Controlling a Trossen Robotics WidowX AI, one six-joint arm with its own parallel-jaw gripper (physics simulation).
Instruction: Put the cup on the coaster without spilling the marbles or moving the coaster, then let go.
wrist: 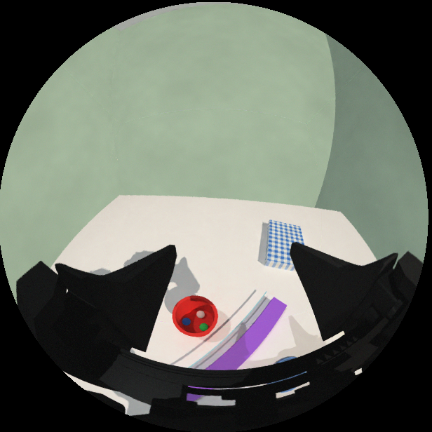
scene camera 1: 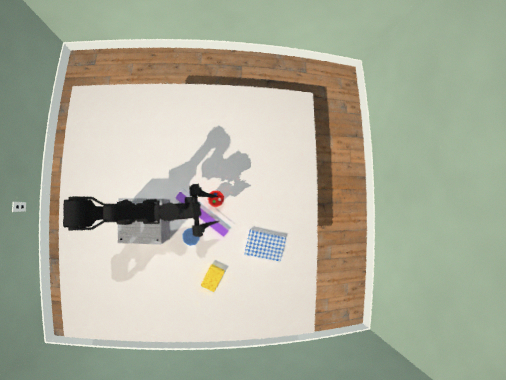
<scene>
my gripper: wrist; scene camera 1
same spot on my gripper: (wrist: 341, 294) = (scene camera 1: 204, 223)
</scene>
